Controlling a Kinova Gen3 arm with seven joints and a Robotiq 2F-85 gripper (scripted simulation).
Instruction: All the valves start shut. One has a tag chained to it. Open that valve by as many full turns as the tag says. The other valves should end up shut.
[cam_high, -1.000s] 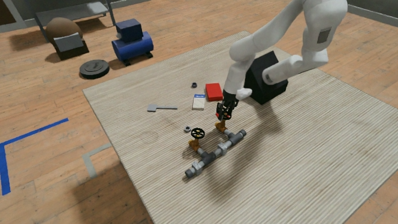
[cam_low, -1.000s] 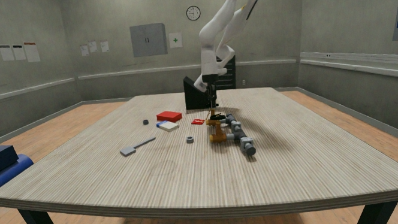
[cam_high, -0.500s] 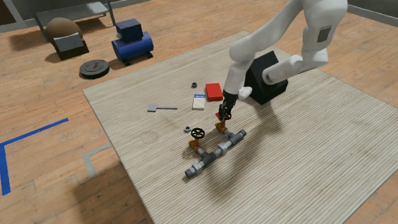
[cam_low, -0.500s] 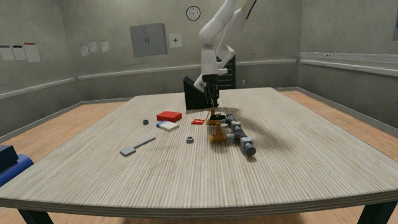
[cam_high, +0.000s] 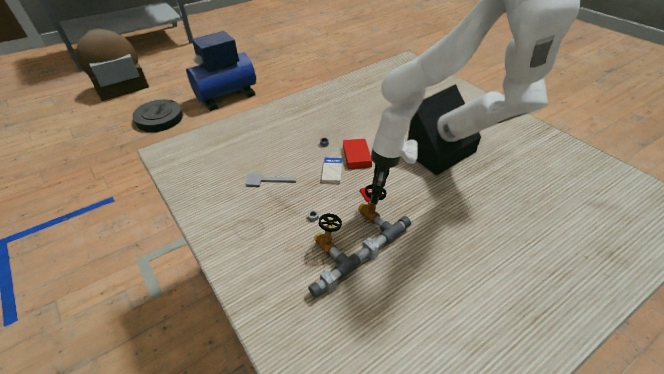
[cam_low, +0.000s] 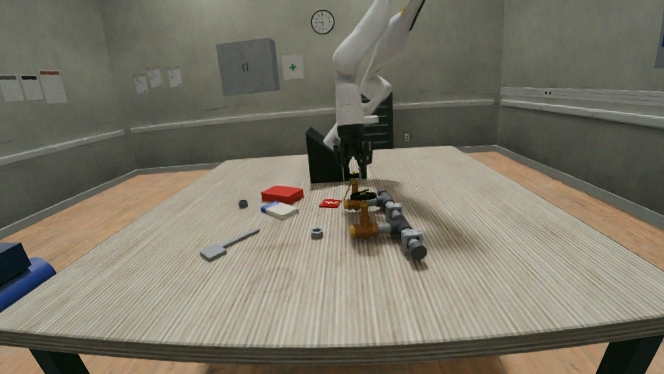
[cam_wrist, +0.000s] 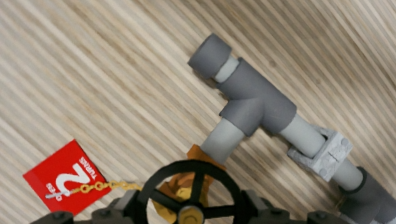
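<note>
The red tag is 10 cm below my hand, 8 cm to the right of it and 7 cm behind it. Round my hand: nut 13 cm ahead, 12 cm to the right, 10 cm below; red box 23 cm to the right, 15 cm behind, 9 cm below; grey flat tool 34 cm to the right, 15 cm ahead, 10 cm below.
</note>
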